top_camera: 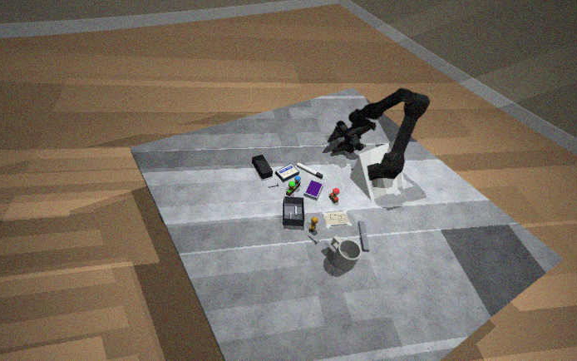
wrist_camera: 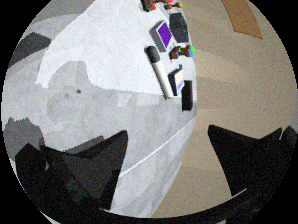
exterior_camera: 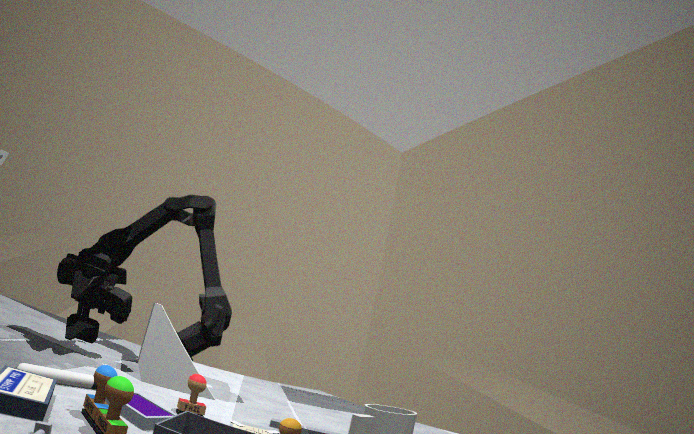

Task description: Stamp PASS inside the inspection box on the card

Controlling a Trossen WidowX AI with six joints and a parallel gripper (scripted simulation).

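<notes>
Now: gripper tip 270 mm short of the green-knobbed stamp, 120 mm to the right of it and 50 mm above it. From my gripper tip the other things lie so: blue-labelled box (230 mm ahead, 20 mm to the left, 60 mm below); then purple ink pad (170 mm ahead, 150 mm to the left, 70 mm below); then marker (120 mm ahead, 60 mm to the left, 60 mm below).
</notes>
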